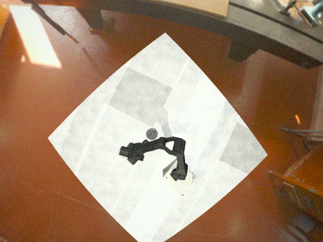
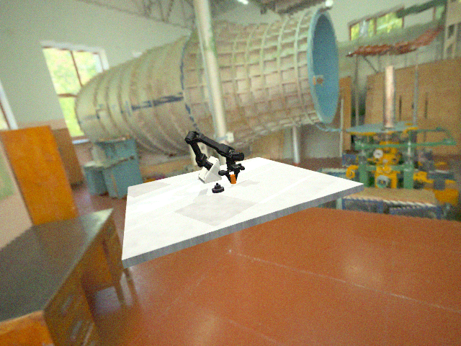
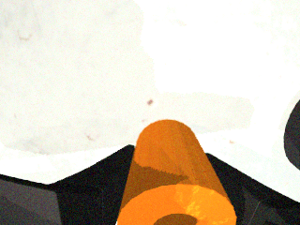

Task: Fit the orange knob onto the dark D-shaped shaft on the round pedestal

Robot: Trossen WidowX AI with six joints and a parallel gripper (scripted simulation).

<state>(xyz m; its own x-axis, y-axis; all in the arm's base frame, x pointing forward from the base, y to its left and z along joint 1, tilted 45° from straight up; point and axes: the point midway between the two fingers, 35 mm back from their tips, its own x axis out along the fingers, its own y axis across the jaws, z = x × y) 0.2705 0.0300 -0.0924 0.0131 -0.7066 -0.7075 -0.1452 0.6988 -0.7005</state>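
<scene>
Right now my gripper tip is 13 cm to the left of the pedestal, 4 cm short of it and 1 cm below it. Round my gripper tip: orange knob: 2 cm above.
</scene>
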